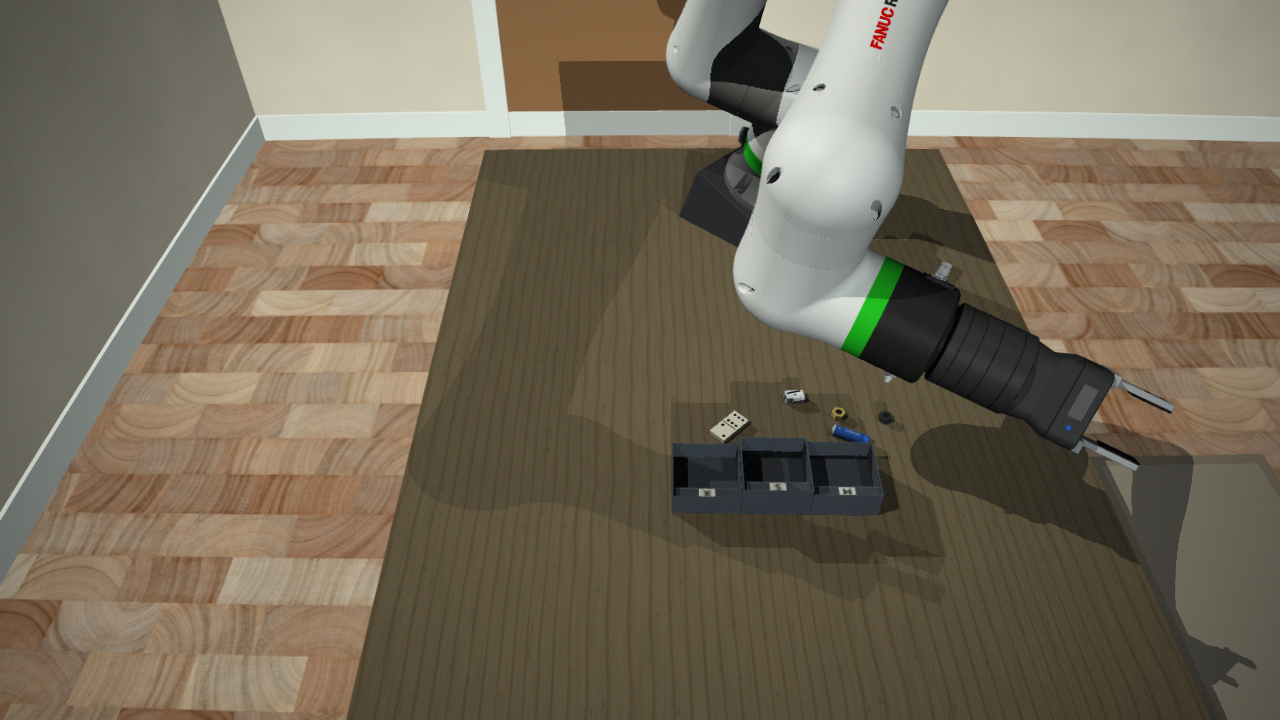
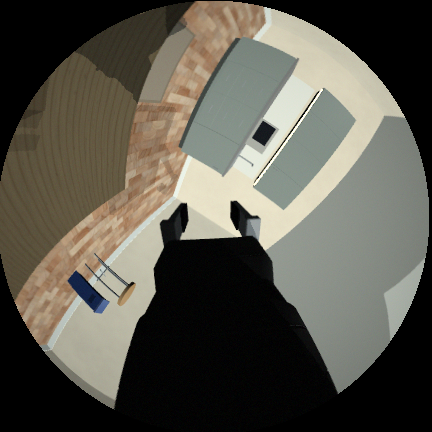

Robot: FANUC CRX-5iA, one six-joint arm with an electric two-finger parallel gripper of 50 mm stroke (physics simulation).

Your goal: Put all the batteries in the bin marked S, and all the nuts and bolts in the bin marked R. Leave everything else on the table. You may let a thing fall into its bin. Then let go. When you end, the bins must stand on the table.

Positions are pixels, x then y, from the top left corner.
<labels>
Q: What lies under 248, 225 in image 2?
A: The gripper.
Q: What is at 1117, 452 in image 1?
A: The gripper.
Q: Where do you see a three joined dark bins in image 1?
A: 761, 475
</labels>
